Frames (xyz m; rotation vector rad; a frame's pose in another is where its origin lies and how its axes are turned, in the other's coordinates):
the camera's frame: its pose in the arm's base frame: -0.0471 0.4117 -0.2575 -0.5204 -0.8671 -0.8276
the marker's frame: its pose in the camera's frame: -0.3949 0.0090 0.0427 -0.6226 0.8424 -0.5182
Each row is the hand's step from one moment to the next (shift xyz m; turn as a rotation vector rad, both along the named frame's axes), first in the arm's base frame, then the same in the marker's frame.
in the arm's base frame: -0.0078 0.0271 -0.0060 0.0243 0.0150 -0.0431
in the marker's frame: -0.0272 -0.0093 -0.0028 -0.0259 0.0335 -0.0296
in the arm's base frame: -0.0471 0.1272 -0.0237 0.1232 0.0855 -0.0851
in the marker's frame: -0.1257 -0.0548 -0.0122 -0.1106 0.1300 -0.0243
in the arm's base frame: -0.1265 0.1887 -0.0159 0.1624 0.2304 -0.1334
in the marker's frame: -0.1784 -0.1405 -0.0178 -0.2650 0.1618 -0.0291
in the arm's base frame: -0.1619 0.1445 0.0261 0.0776 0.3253 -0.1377
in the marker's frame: -0.1235 -0.1803 0.0017 -0.3524 0.0700 -0.0412
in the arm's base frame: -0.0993 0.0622 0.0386 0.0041 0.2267 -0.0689
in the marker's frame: -0.0450 -0.1136 0.0170 -0.2361 -0.0064 -0.0191
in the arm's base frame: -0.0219 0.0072 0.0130 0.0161 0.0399 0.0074
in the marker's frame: -0.0026 -0.0255 0.0067 -0.0382 0.0078 0.0196
